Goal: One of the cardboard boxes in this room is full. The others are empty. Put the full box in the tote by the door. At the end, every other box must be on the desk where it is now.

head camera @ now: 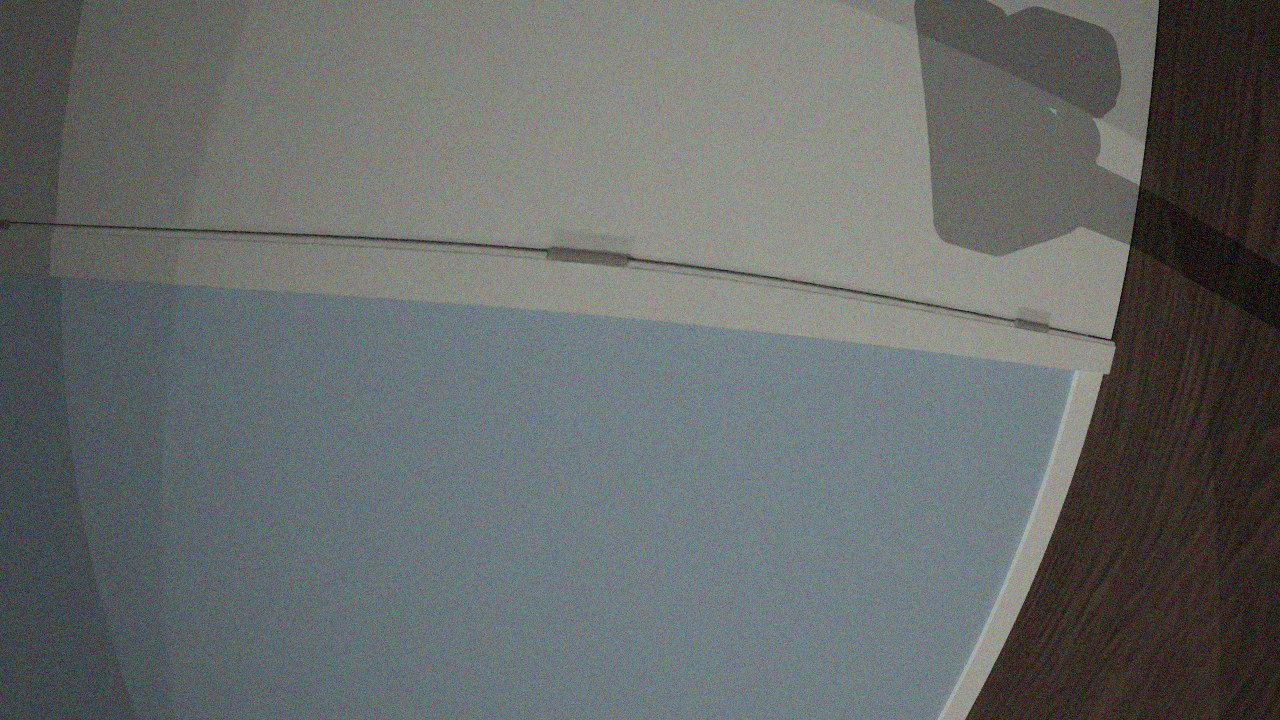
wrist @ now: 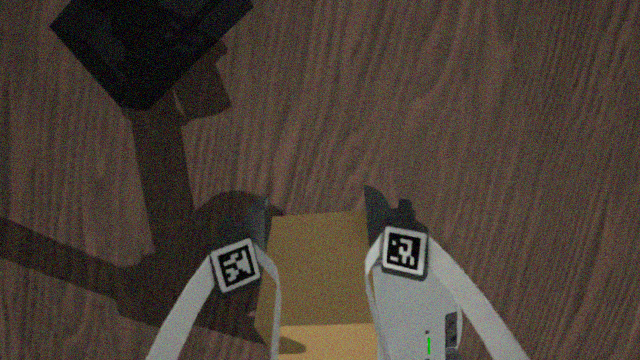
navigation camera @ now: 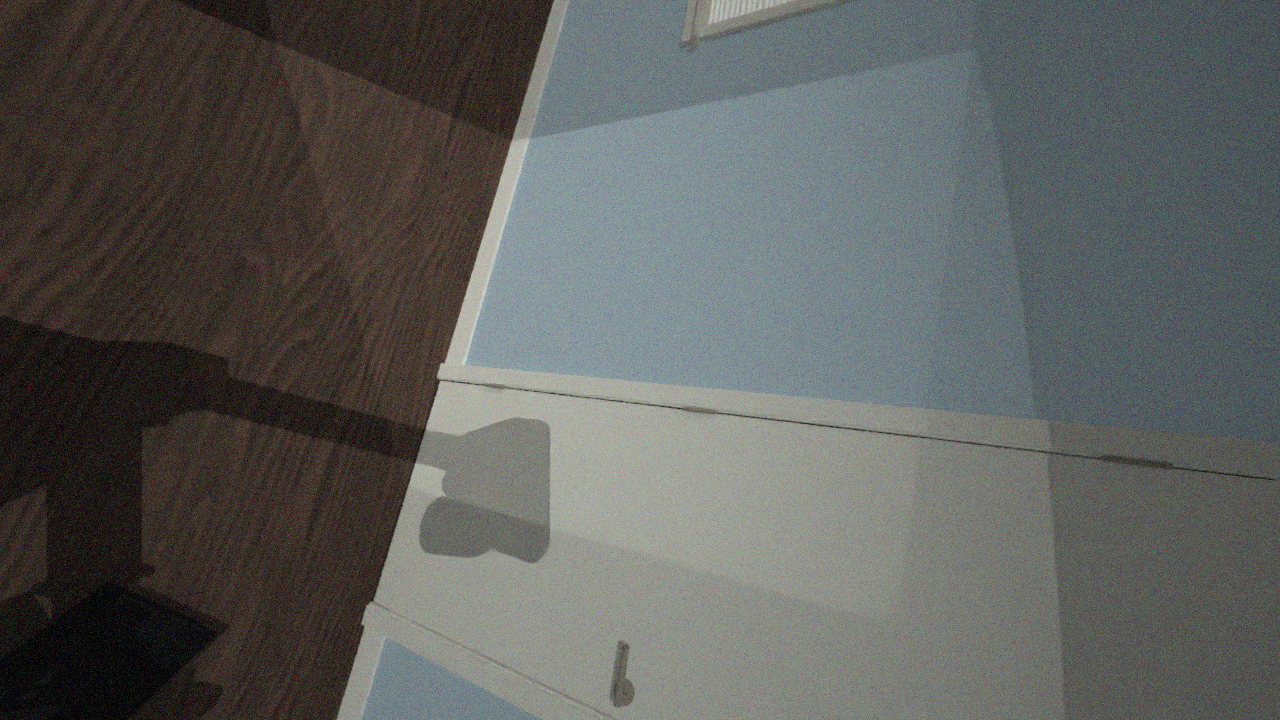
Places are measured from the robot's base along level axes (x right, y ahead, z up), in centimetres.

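Pixels of known places: gripper, fingertip midpoint: point(wrist: 317, 216).
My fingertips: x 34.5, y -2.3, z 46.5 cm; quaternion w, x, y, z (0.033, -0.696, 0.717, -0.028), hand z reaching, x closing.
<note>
Behind a point stands the place of what it marks.
A tan cardboard box point(wrist: 320, 270) @[x 33.2, y -2.2, z 50.9 cm] is between the two fingers of my gripper point(wrist: 317, 216) @[x 34.5, y -2.3, z 46.5 cm] at the bottom middle of the wrist view. My gripper is shut on it, with a finger against each side. Its contents do not show. A black tote point(wrist: 150, 45) @[x 61.2, y 27.8, z 0.3 cm] point(navigation camera: 107, 649) @[x 62.3, y 30.3, z 0.3 cm] stands on the floor, at the upper left of the wrist view and the lower left of the navigation view. The held box is apart from it, to its lower right in the wrist view. The tote's inside is too dark to make out. The desk and the other boxes do not show.
The white door point(head camera: 537, 116) @[x 27.2, y 99.5, z 111.0 cm] point(navigation camera: 760, 528) @[x 38.1, y 96.0, z 120.6 cm] has a handle point(navigation camera: 621, 671) @[x 72.2, y 80.2, z 92.6 cm] and bears the robot's shadow. Blue wall point(head camera: 581, 501) @[x -16.3, y 115.0, z 97.6 cm] point(navigation camera: 733, 241) @[x -39.3, y 122.3, z 105.7 cm] adjoins it. My pale grey base point(wrist: 412, 310) @[x 7.8, y -16.2, z 16.0 cm] shows beside the right finger. Dark wood floor point(wrist: 500, 125) @[x 37.1, y -42.9, z 0.0 cm] point(navigation camera: 358, 179) @[x -50.6, y 74.7, z 0.0 cm] lies below.
</note>
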